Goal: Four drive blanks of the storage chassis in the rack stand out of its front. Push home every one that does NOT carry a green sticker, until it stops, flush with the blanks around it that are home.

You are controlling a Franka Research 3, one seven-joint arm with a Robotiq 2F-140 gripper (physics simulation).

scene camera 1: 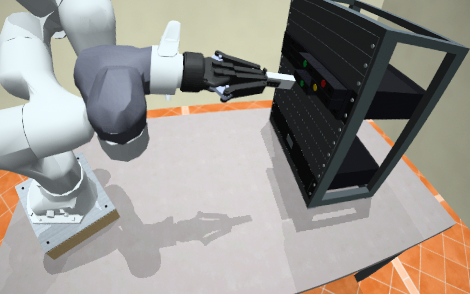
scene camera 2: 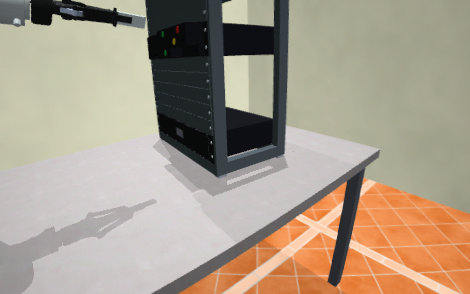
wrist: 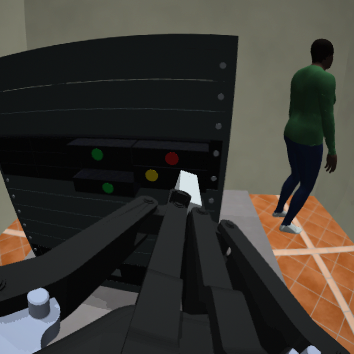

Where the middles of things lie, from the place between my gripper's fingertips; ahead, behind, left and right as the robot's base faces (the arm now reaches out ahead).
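Labels:
There is the yellow-sticker blank (wrist: 141, 173), which sits 40 mm below my hand, 10 mm to the right of it and 160 mm ahead of it.

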